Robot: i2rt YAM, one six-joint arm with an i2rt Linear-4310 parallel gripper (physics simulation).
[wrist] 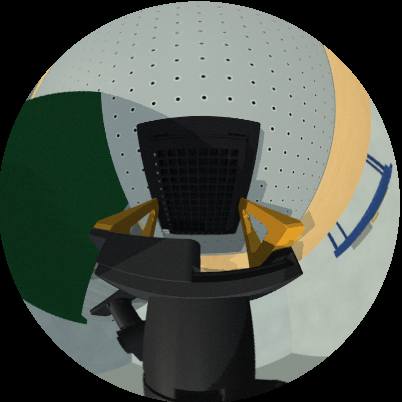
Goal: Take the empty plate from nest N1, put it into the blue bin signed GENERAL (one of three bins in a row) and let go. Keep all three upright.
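Frame: origin at the arm's base, x ahead, y left, z up, level; millimetres.
Seen in the pictures: gripper, fingertip midpoint: (198, 202); arm's base at its link origin: (116, 299).
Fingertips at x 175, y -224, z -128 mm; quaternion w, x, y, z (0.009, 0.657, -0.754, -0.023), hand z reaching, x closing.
Note:
Pixels of each thing's top centre, then the offset from my fingertips to it. "*": a spot on its surface instead. Level surfaces: height alone.
- black plate at its top centre: (198, 199) dx +7, dy -1, dz +4 mm
- black nest at its top centre: (198, 192) dx +7, dy -1, dz -7 mm
- grey perforated board at its surface level: dz -22 mm
- large dark green surface at a spot on its surface: (55, 195) * dx +75, dy +104, dz +69 mm
A black plate (198, 185) with a grid of square wells shows ahead in the wrist view. It appears to sit in a black nest (199, 127) on the perforated board, but no N1 sign is readable. The wells show dark, with nothing visible in them. My gripper (198, 202) is open, one orange finger on each side of the plate's near end as seen in this view. No contact shows, and the height between fingertips and plate is hard to tell. The blue bin signed GENERAL cannot be made out.
A grey perforated board (215, 62) lies ahead, with a wooden edge (352, 125) at right. A large dark green surface (55, 195) fills the left. A blue framed object (374, 210) shows beyond the wooden edge. A black jointed part (125, 315) is at lower left.

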